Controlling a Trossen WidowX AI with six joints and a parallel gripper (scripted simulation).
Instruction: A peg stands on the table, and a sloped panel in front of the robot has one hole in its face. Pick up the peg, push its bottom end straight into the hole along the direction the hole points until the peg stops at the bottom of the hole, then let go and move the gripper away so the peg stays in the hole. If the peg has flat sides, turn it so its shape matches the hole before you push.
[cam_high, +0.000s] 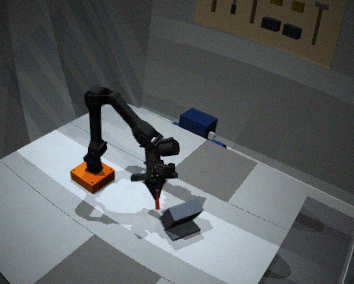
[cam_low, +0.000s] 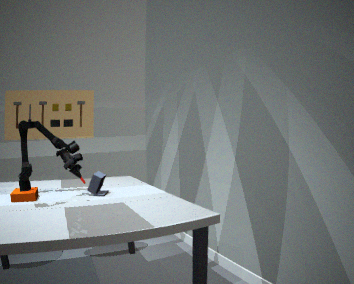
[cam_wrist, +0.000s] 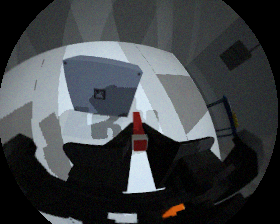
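Right now the sloped grey-blue panel is 10 cm ahead of my gripper tip, 1 cm to the left of it and 4 cm below it. The rest, counted from my gripper tip: thin red peg 1 cm behind, 1 cm to the left, 1 cm above.
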